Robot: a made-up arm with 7 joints.
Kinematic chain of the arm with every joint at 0, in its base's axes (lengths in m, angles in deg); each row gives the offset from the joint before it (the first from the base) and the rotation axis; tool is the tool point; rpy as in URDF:
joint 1: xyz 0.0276 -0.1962 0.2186 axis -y
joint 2: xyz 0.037 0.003 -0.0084 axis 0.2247 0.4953 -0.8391
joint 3: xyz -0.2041 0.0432 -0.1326 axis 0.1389 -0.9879 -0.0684
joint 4: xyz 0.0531 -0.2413 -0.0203 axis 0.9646 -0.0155 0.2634
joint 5: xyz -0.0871 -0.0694 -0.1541 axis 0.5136 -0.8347 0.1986
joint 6: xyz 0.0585 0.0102 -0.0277 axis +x
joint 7: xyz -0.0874 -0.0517 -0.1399 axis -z
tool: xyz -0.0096 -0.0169 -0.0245 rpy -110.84 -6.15 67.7
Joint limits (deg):
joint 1: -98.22..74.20
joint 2: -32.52..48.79
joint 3: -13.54..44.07
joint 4: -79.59..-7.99
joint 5: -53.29..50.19
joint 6: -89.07..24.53
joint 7: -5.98..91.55
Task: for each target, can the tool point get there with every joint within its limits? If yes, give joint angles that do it. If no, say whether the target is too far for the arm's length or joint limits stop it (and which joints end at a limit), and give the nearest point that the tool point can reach.
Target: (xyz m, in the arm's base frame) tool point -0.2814 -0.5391 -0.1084
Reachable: yes | joints -48.10 -4.80 25.64 -14.25 41.31 -13.16 51.71
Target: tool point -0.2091 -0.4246 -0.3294
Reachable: yes | joints 31.50 29.11 10.00 -16.75 -8.64 -26.24 11.34
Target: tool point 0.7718 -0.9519 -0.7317
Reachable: no: too far | nearest point 0.3580 -0.5785 -0.2200 | short by 0.757 m
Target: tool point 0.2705 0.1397 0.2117
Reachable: no: joint limits stop it (at a limit: joint 1, joint 2, joint 4, joint 5, joint 6, joint 7) | nearest point 0.3357 -0.2062 -0.0504 | short by 0.439 m
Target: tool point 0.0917 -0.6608 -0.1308
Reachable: yes | joints 44.35 -8.91 39.72 -34.67 -31.31 -61.74 32.19
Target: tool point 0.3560 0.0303 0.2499
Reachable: no: joint limits stop it (at a limit: joint 2, joint 3, joint 4, joint 5, joint 6, joint 7) | nearest point 0.4308 -0.3332 0.2570 | short by 0.371 m
